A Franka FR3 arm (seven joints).
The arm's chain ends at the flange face. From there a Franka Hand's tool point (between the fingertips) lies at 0.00 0.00 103.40 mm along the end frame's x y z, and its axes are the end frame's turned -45 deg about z.
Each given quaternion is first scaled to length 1.
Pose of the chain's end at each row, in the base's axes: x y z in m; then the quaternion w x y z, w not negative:
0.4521 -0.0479 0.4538 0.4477 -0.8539 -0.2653 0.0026
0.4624 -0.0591 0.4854 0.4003 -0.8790 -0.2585 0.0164
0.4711 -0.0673 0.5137 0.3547 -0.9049 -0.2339 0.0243
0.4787 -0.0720 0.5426 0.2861 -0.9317 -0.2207 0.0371
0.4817 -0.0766 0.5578 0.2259 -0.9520 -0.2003 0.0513
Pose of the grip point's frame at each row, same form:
0.4271 0.0310 0.3919 0.4146 -0.6874 -0.5719 -0.1689
0.4380 0.0128 0.4152 0.3761 -0.7132 -0.5752 -0.1380
0.4494 -0.0021 0.4364 0.3370 -0.7465 -0.5624 -0.1133
0.4585 -0.0186 0.4564 0.2785 -0.7763 -0.5604 -0.0752
0.4622 -0.0343 0.4655 0.2283 -0.8028 -0.5493 -0.0391

